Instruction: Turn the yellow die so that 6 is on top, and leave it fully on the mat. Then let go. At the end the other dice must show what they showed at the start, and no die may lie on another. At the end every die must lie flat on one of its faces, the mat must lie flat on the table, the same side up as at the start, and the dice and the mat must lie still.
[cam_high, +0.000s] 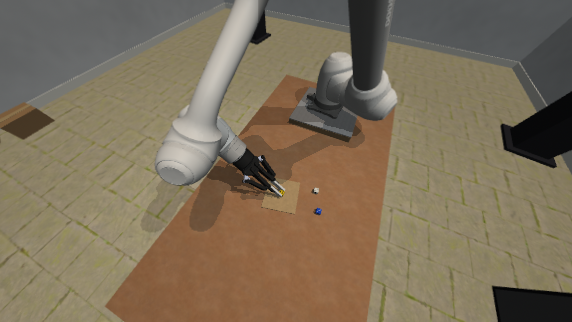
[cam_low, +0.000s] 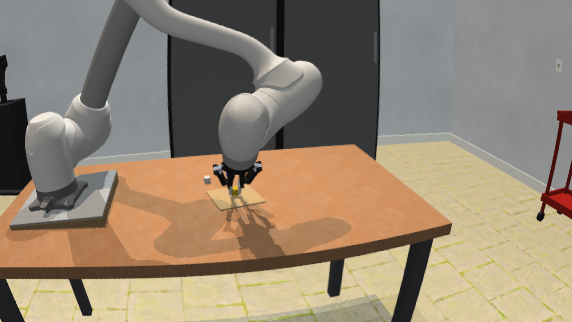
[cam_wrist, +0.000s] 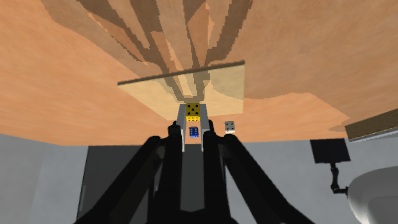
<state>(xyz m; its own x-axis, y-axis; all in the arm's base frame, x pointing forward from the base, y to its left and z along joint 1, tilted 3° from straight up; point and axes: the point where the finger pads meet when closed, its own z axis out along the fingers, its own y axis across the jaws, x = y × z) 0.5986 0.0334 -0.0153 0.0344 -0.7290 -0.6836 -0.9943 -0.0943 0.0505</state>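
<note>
My hand is 2 cm to the right of the yellow die and 2 cm above it. Round my hand: tan mat: 2 cm to the left, 4 cm below; blue die: 2 cm behind, 19 cm to the left, 3 cm below; white die: 9 cm behind, 14 cm to the left, 3 cm below.
</note>
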